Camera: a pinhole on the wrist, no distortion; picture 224 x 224 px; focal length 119.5 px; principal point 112.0 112.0 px. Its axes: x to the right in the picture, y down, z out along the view. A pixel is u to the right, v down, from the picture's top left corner.
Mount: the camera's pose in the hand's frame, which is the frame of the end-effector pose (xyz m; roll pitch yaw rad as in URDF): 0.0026 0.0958 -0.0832 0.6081 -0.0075 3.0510
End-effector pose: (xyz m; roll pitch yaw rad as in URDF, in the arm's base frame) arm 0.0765 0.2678 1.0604 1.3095 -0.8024 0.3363
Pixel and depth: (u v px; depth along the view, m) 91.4 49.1 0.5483
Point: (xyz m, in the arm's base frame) -0.2676 0.1154 1.6297
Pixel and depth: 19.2 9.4 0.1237
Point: -0.0366 0.3392 1.2978
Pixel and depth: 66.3 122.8 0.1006
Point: 0.0021 0.2763 1.1897
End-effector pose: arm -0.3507 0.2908 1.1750 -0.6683 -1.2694 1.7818
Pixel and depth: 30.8 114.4 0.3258
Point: -0.6772 0.3061 1.4019
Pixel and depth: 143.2 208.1 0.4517
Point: -0.6252 -0.1427 1.1694
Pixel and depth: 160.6 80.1 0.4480
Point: -0.8536 0.2537 1.0021
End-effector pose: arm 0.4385 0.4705 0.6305 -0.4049 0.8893 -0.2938
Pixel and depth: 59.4 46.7 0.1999
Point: 0.5109 0.7352 0.4837
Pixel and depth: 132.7 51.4 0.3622
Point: 0.4980 0.9370 0.6007
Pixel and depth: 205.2 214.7 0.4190
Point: 0.6152 0.6763 1.1363
